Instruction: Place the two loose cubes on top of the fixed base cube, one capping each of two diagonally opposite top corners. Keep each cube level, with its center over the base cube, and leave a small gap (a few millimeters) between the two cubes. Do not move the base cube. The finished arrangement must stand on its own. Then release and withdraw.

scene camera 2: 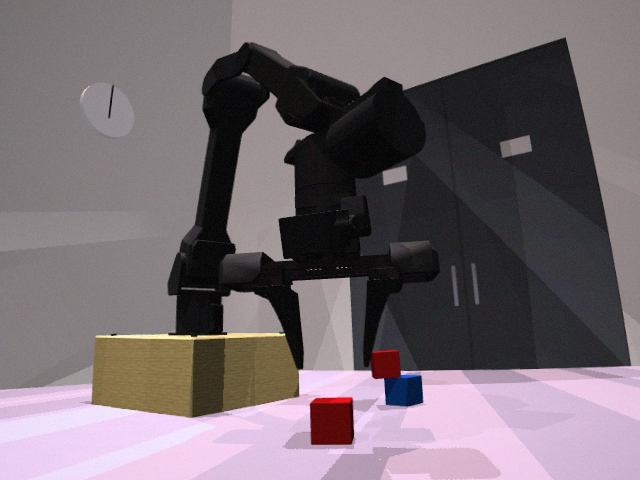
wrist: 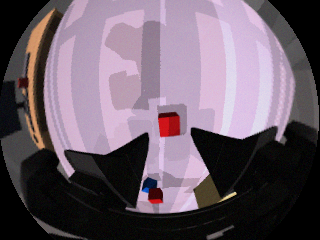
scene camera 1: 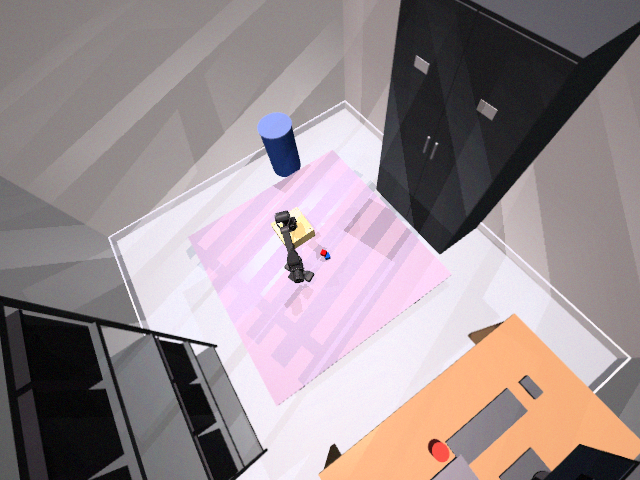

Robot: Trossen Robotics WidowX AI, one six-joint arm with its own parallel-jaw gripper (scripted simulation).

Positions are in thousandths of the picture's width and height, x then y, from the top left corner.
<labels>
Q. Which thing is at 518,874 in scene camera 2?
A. A red cube.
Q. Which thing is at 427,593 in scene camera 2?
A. My gripper.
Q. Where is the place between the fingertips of my gripper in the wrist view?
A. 530,556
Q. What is my gripper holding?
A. Nothing.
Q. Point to a blue base cube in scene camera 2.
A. At 637,814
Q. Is my gripper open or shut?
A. Open.
</labels>
